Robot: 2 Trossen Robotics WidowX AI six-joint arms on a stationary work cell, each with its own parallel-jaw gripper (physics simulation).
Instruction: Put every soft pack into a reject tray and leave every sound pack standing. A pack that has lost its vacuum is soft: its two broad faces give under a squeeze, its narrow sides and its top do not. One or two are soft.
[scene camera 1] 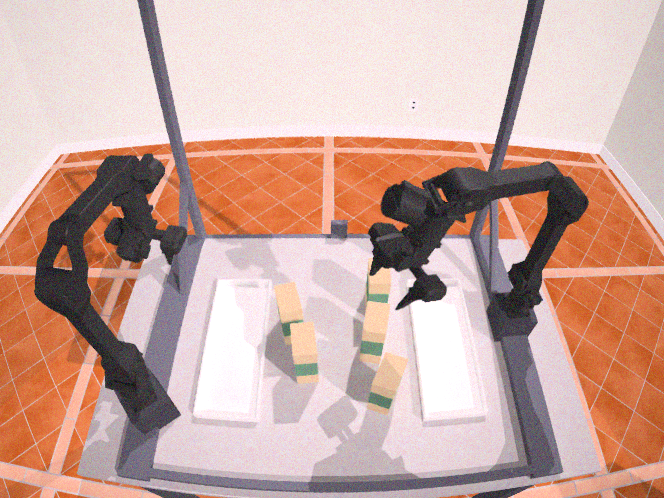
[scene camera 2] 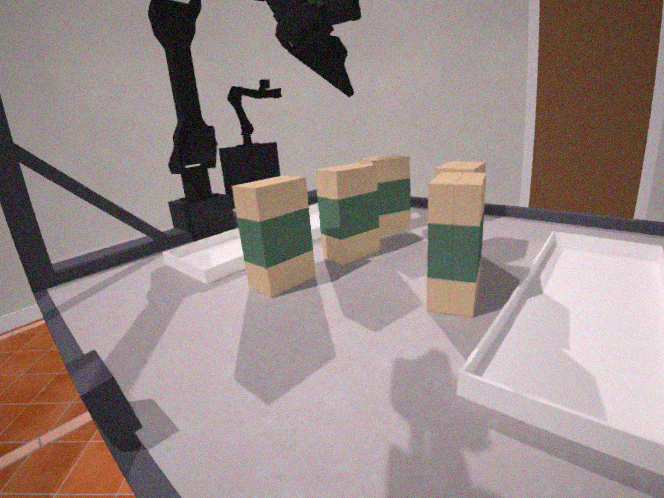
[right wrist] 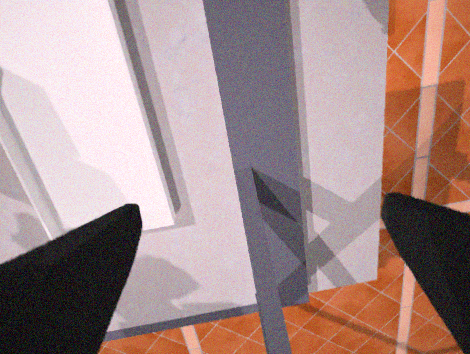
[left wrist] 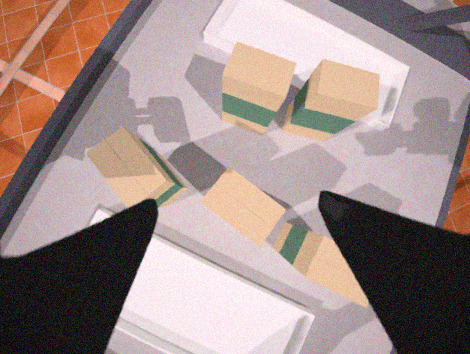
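Pixels of known places: left gripper, fingertip midpoint: [scene camera 1: 383, 292] [scene camera 2: 346, 91] [left wrist: 238, 202]; right gripper, fingertip midpoint: [scene camera 1: 153, 260] [right wrist: 261, 209]; left arm's base, origin of the base link: [scene camera 1: 516, 307] [scene camera 2: 198, 198]; right arm's base, origin of the base link: [scene camera 1: 140, 395].
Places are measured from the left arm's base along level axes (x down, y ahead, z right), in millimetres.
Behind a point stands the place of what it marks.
Observation:
Five tan packs with green bands stand upright. In scene camera 1, a back pack [scene camera 1: 379, 279] @(x -61, y 362, z 59 mm) [scene camera 2: 274, 235] @(x 1, y 382, z 109 mm) [left wrist: 334, 267] @(x -61, y 358, z 73 mm), a middle pack [scene camera 1: 376, 322] @(x -61, y 379, z -61 mm) [scene camera 2: 349, 217] @(x 9, y 397, z -22 mm) [left wrist: 244, 206] @(x -61, y 377, z -47 mm) and a front pack [scene camera 1: 387, 376] @(x -61, y 367, z -193 mm) [scene camera 2: 395, 197] @(x 11, y 385, z -176 mm) [left wrist: 131, 167] @(x -61, y 362, z -176 mm) form the right-hand row. A back-left pack [scene camera 1: 288, 303] @(x -61, y 570, z -6 mm) [scene camera 2: 454, 249] @(x 5, y 584, z 49 mm) [left wrist: 345, 87] @(x -61, y 564, z 7 mm) and a front-left pack [scene camera 1: 304, 344] @(x -61, y 532, z -113 mm) [left wrist: 257, 72] @(x -61, y 528, z -99 mm) stand at left. My left gripper [scene camera 1: 385, 291] @(x -170, y 375, z -63 mm) [left wrist: 238, 202] @(x -170, y 375, z -63 mm) is open and empty above the row's back and middle packs; its finger partly covers the back pack in its wrist view. My right gripper [scene camera 1: 152, 254] @(x -160, y 875, z 35 mm) [right wrist: 261, 209] @(x -160, y 875, z 35 mm) is open, empty, beyond the left tray.
In scene camera 1, a white tray [scene camera 1: 225, 419] @(x 71, y 718, z -241 mm) [scene camera 2: 536, 411] @(x 67, y 691, z 160 mm) stands left of the packs and another white tray [scene camera 1: 454, 419] @(x 69, y 201, z -250 mm) [scene camera 2: 182, 270] @(x 75, y 187, z 151 mm) stands right of them. No packs lie in them. Upright frame posts [scene camera 1: 170, 115] @(x -369, y 864, z 324 mm) [scene camera 1: 513, 101] @(x -415, y 26, z 308 mm) rise at both sides of the table.

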